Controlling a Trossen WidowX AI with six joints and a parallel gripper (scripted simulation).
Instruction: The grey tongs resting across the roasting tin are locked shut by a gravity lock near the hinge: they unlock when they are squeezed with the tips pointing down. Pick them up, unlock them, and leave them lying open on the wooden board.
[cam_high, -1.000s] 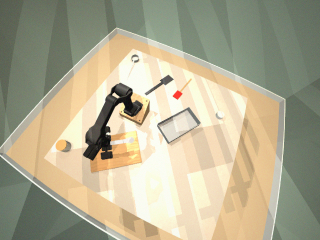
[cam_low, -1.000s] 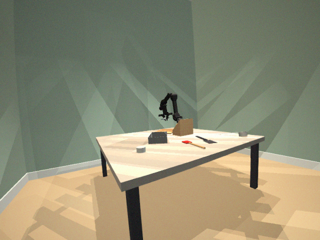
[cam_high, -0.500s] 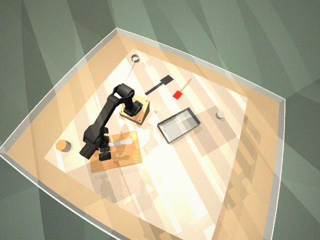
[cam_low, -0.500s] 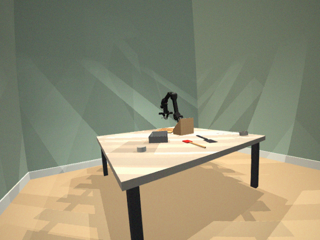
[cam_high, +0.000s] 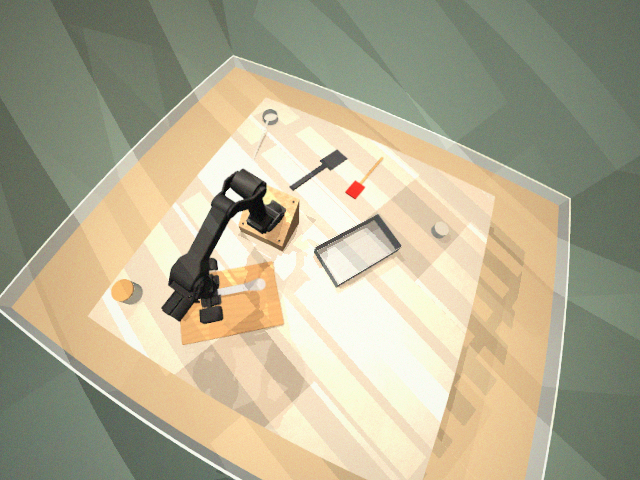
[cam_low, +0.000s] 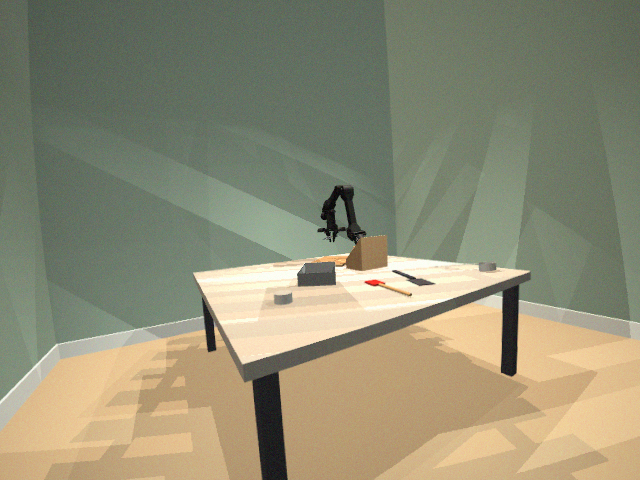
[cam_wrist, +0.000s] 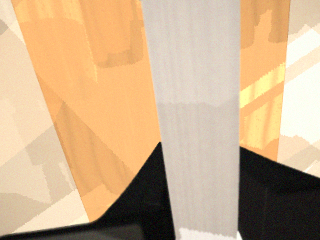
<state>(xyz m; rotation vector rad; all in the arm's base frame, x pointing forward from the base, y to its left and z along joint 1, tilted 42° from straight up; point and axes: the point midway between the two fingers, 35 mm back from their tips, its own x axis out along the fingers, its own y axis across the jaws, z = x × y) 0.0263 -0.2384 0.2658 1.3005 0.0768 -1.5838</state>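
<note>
The wooden board is 10 mm ahead of my gripper tip, 10 mm to the left of it and 130 mm below it. From my gripper tip the other things lie so: black spatula (50 mm behind, 710 mm to the left, 130 mm below); then roasting tin (290 mm ahead, 450 mm to the left, 110 mm below); then cork cylinder (320 mm behind, 180 mm to the right, 100 mm below).
</note>
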